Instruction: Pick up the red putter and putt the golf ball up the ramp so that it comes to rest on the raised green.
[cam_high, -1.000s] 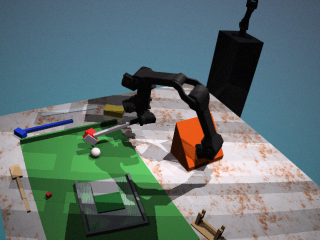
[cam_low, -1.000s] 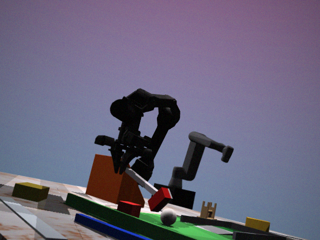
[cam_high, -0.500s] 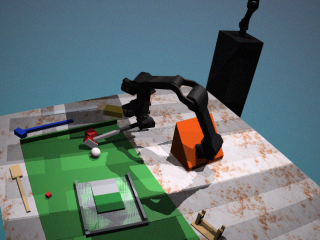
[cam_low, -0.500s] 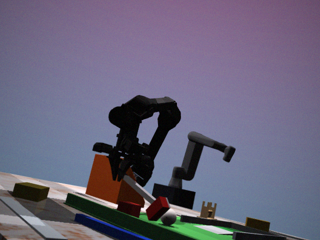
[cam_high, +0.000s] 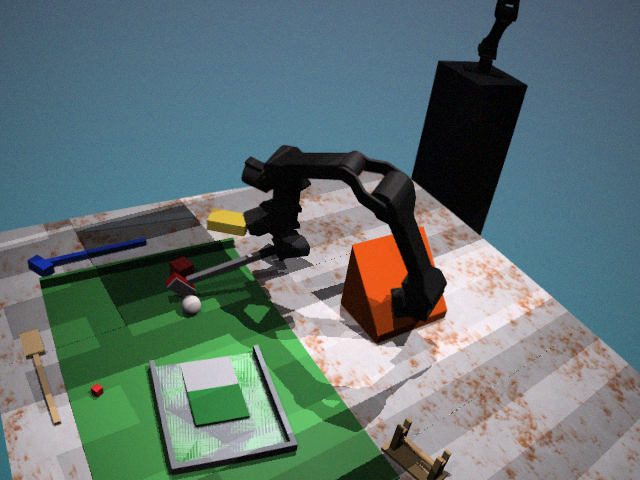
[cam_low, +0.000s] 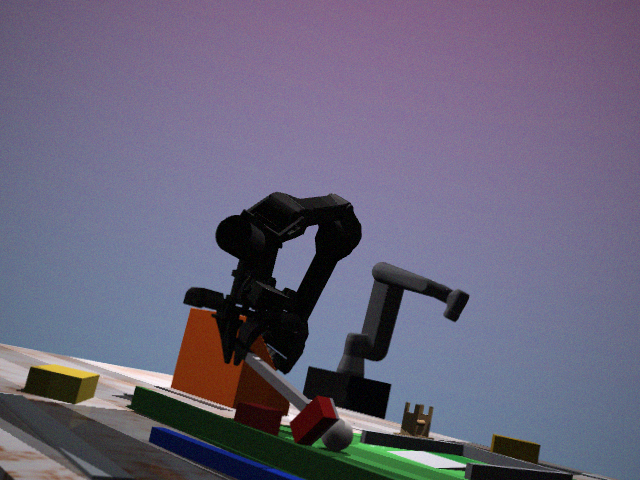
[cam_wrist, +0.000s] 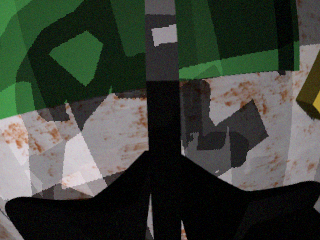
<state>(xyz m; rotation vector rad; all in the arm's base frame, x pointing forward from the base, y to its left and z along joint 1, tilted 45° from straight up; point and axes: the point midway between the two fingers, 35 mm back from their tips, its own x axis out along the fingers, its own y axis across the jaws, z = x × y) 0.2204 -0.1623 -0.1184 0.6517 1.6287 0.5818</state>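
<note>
Now: gripper tip 120 mm short of the red putter and 10 mm above it. Also, from my gripper tip: golf ball: 220 mm ahead, 50 mm below, 40 mm to the left; yellow block: 260 mm to the right, 60 mm below, 40 mm ahead; red cube: 210 mm ahead, 80 mm to the right, 60 mm below.
</note>
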